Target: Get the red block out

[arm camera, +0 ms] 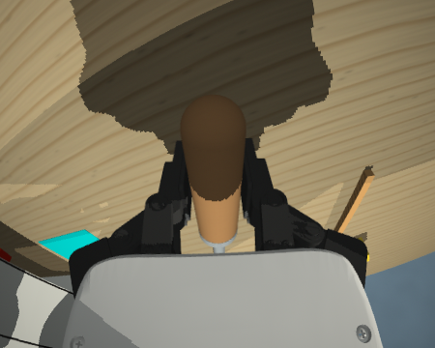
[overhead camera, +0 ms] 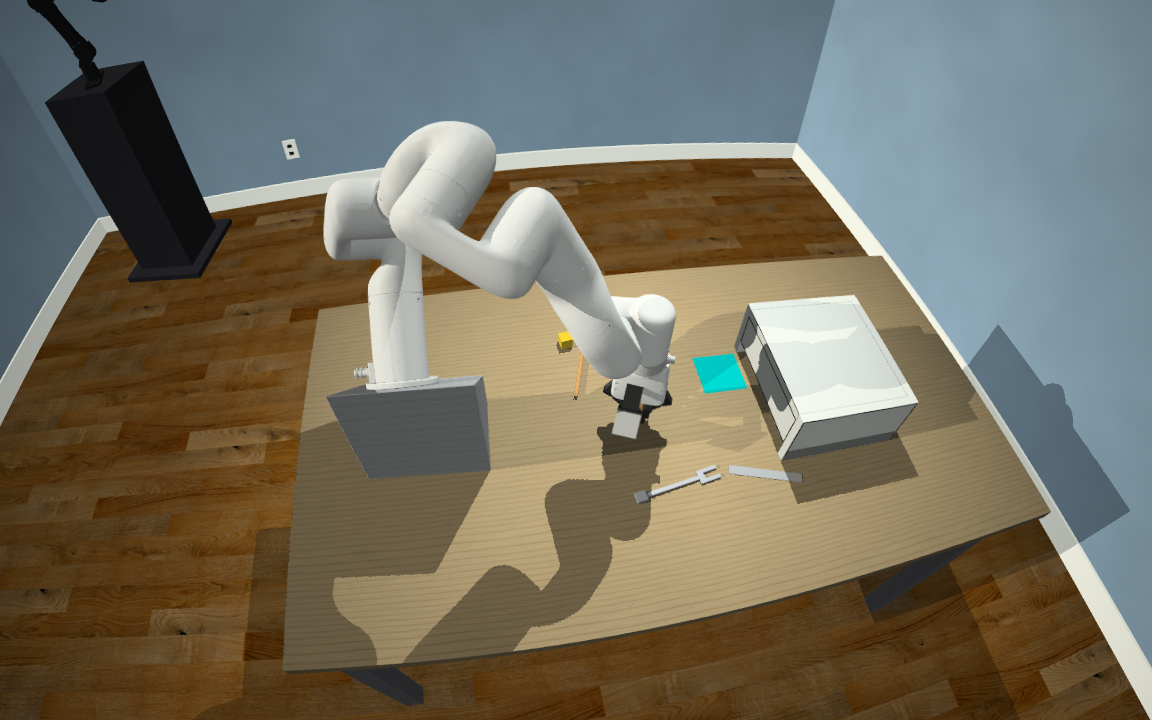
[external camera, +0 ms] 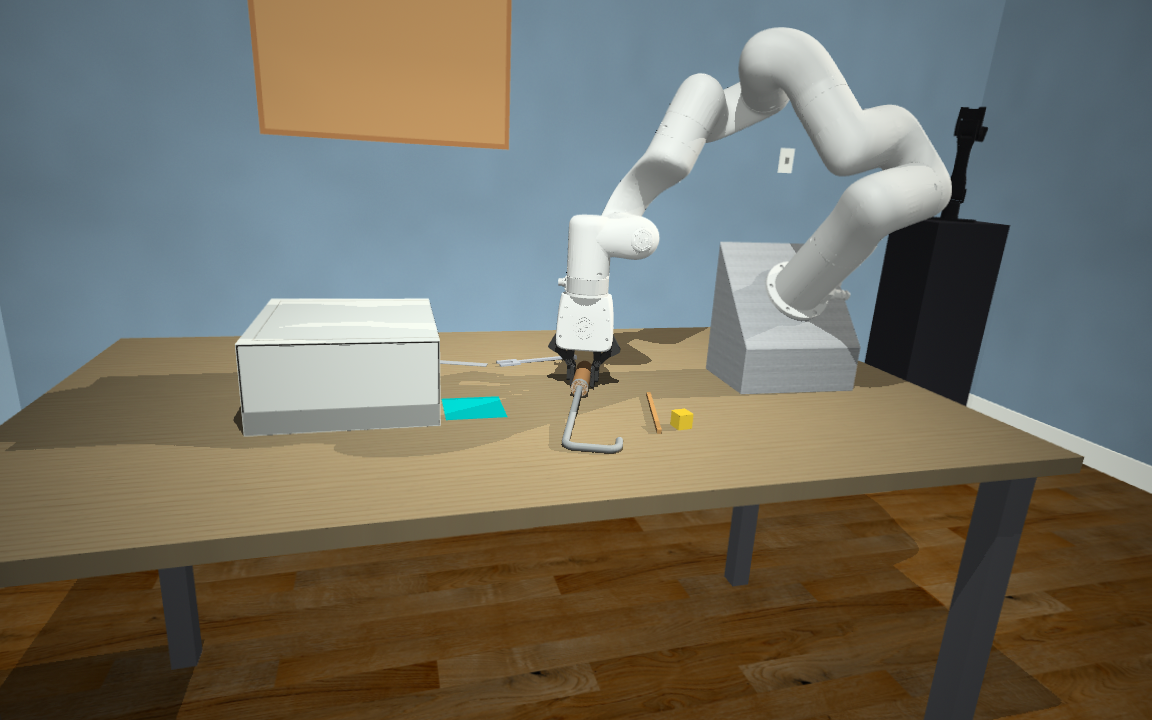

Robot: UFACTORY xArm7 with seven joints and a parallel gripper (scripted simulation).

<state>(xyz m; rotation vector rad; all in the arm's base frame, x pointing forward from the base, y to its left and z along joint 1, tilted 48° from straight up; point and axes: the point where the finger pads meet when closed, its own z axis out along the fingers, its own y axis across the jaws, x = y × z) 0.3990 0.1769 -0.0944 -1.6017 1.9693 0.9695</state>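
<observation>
The teal square is 20 cm ahead of my hand, 11 cm to the left of it and 2 cm below it. Also, from my hand: grey forked tool (7 cm ahead, 16 cm to the right, 2 cm below); hooked tool with wooden handle (1 cm behind, 13 cm to the left, 1 cm below); thin wooden stick (10 cm behind, 14 cm to the left, 2 cm below).
</observation>
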